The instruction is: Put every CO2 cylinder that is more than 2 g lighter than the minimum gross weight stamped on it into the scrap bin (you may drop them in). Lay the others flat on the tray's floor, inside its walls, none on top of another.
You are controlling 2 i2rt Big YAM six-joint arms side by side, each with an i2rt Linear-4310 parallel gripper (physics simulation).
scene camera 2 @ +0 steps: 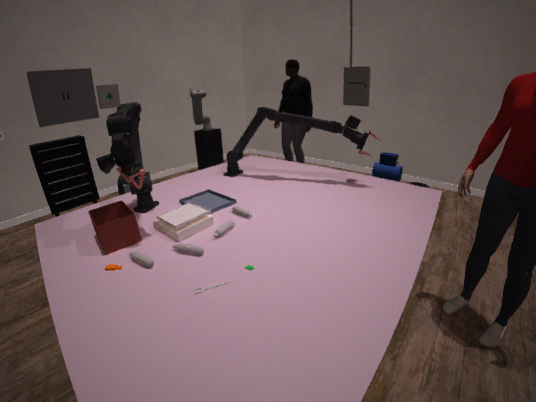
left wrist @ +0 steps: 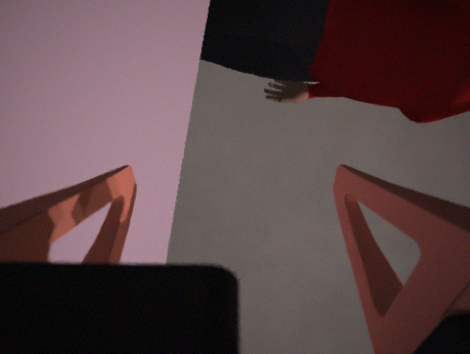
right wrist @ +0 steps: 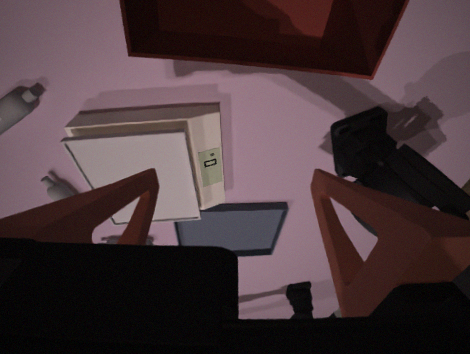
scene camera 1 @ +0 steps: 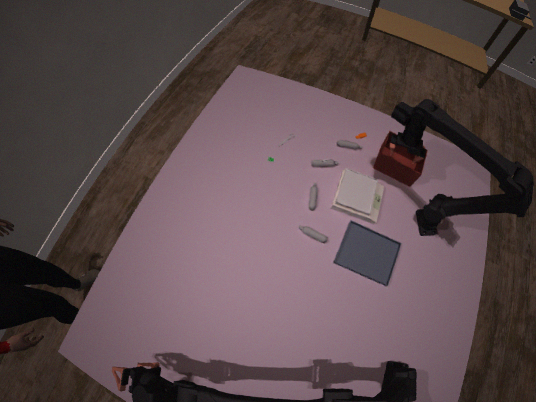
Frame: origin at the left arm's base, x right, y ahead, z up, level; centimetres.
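Seen in the pictures: left gripper, fingertip midpoint: point(scene camera 2: 376, 148) point(left wrist: 234, 176) point(scene camera 1: 125, 366); right gripper, fingertip midpoint: point(scene camera 2: 134, 185) point(right wrist: 234, 177) point(scene camera 1: 402, 158); left arm's base, link origin: point(scene camera 2: 233, 173) point(right wrist: 297, 288) point(scene camera 1: 394, 377); right arm's base, link origin: point(scene camera 2: 146, 207) point(right wrist: 356, 143) point(scene camera 1: 425, 223).
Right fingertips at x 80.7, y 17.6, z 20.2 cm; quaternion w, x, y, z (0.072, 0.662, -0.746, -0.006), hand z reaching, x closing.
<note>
Offsets run from my right fingertips to a thing's top centre. "*": to the spot under its first point.
Four grey CO2 cylinders lie on the pink table: one {dx +14.1, dy +19.4, dz -17.1 cm} point(scene camera 1: 348, 144) point(scene camera 2: 141, 259) nearest the scrap bin, one {dx +0.4, dy +29.1, dz -17.0 cm} point(scene camera 1: 324, 163) point(scene camera 2: 188, 249) beside it, one {dx -17.0, dy +30.8, dz -17.1 cm} point(scene camera 1: 313, 197) point(scene camera 2: 224, 229) beside the scale, one {dx -32.9, dy +27.4, dz -17.1 cm} point(scene camera 1: 313, 234) point(scene camera 2: 241, 212) near the tray. No stamped weight is legible. The dark red scrap bin {dx +11.0, dy -5.0, dz -8.3 cm} point(scene camera 1: 395, 171) point(scene camera 2: 120, 232) and blue-grey tray {dx -34.8, dy +3.3, dz -18.3 cm} point(scene camera 1: 367, 253) point(scene camera 2: 207, 201) point(right wrist: 235, 227) hold no visible cylinder. The scale {* dx -12.5, dy +13.5, dz -14.0 cm} point(scene camera 1: 357, 192) point(scene camera 2: 183, 217) point(right wrist: 130, 172) is bare; its display shows 0. My right gripper point(scene camera 1: 406, 152) point(scene camera 2: 132, 180) point(right wrist: 234, 177) is open, raised near the bin. My left gripper point(scene camera 1: 132, 369) point(scene camera 2: 375, 147) point(left wrist: 234, 176) is open, raised at the table edge.
An orange object {dx +22.4, dy +14.1, dz -19.4 cm} point(scene camera 1: 361, 135) point(scene camera 2: 113, 267) lies near the bin. A thin metal tool {dx +8.8, dy +48.6, dz -20.0 cm} point(scene camera 1: 286, 140) point(scene camera 2: 212, 287) and a small green piece {dx -4.0, dy +52.7, dz -19.9 cm} point(scene camera 1: 271, 159) point(scene camera 2: 249, 267) lie beyond the cylinders. A person in red point(scene camera 2: 515, 125) stands beside the table.
</note>
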